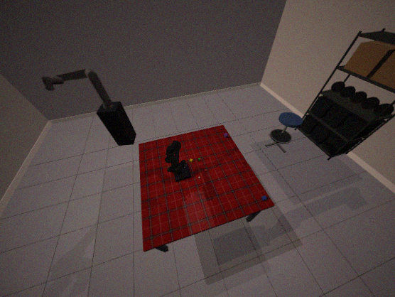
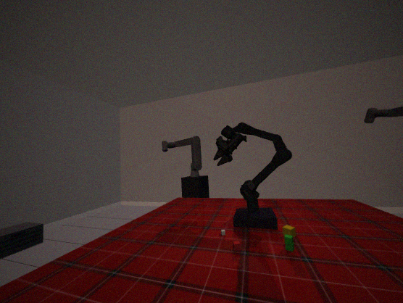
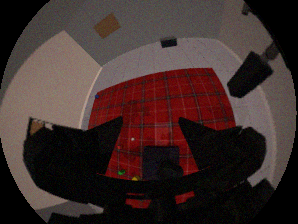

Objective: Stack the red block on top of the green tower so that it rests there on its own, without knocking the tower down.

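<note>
The red block lies 27 cm ahead of my gripper tip, 18 cm to the left of it and 29 cm below it. Round my gripper tip: blue cube: 82 cm ahead, 22 cm to the right, 28 cm below; then yellow block: 10 cm ahead, 34 cm to the left, 28 cm below; then small white cube: 18 cm ahead, 9 cm to the left, 29 cm below.
</note>
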